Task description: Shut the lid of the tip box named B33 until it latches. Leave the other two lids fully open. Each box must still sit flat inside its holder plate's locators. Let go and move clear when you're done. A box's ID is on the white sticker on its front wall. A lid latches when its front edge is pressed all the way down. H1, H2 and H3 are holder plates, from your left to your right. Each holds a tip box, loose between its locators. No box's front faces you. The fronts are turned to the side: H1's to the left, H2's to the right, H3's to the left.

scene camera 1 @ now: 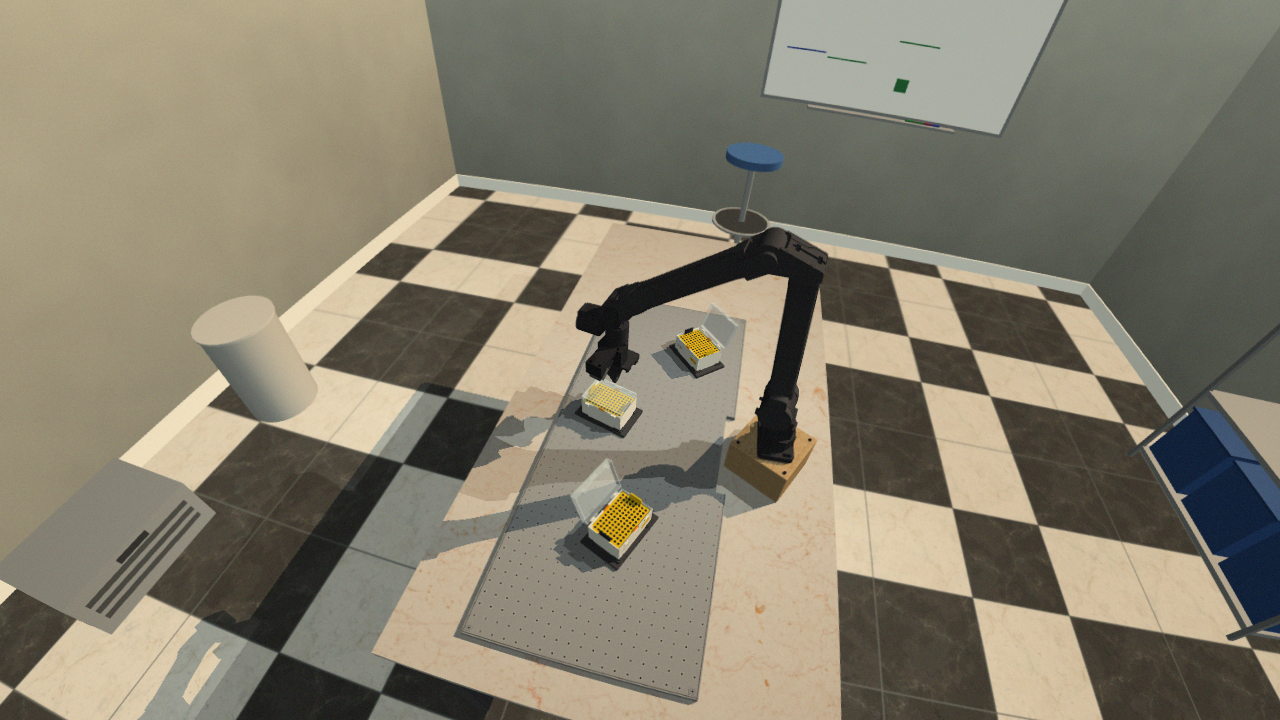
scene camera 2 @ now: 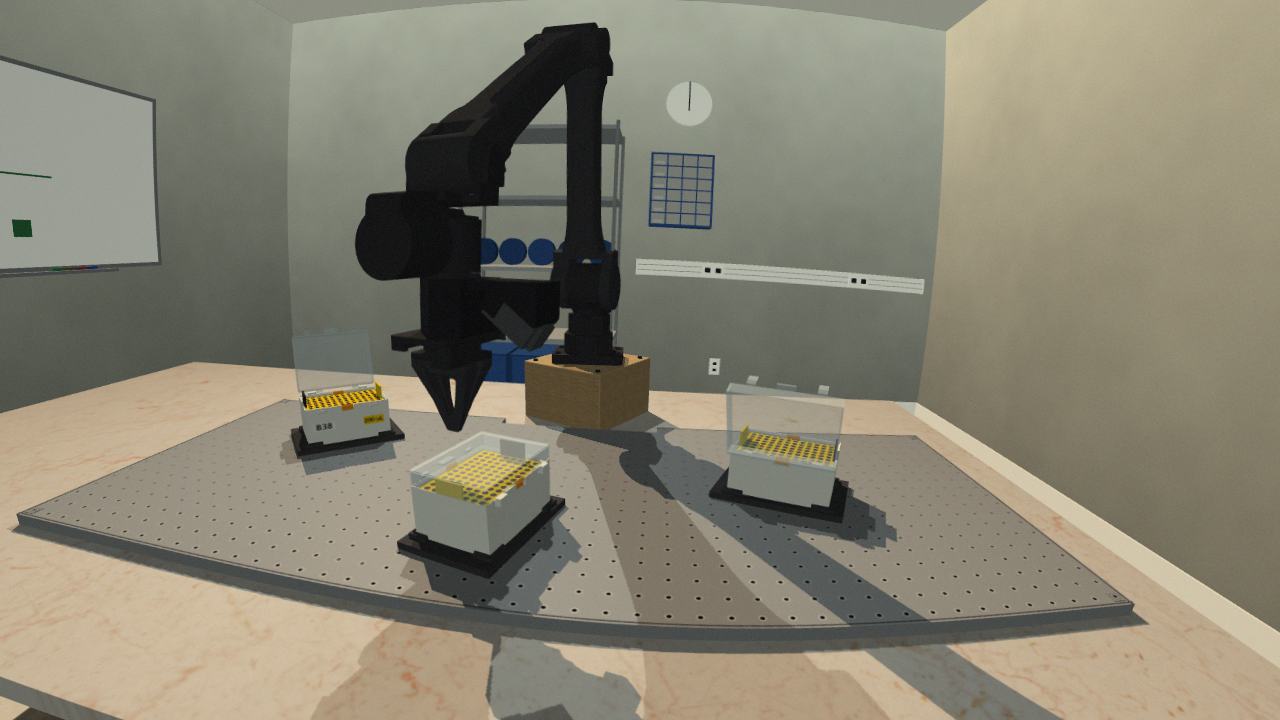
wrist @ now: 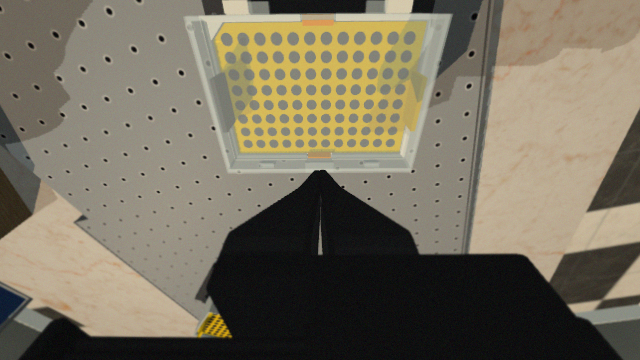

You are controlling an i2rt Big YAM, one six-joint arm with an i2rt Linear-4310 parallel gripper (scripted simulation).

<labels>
same spot on clear lid: (scene camera 1: 608,396) = (scene camera 2: 489,457)
</labels>
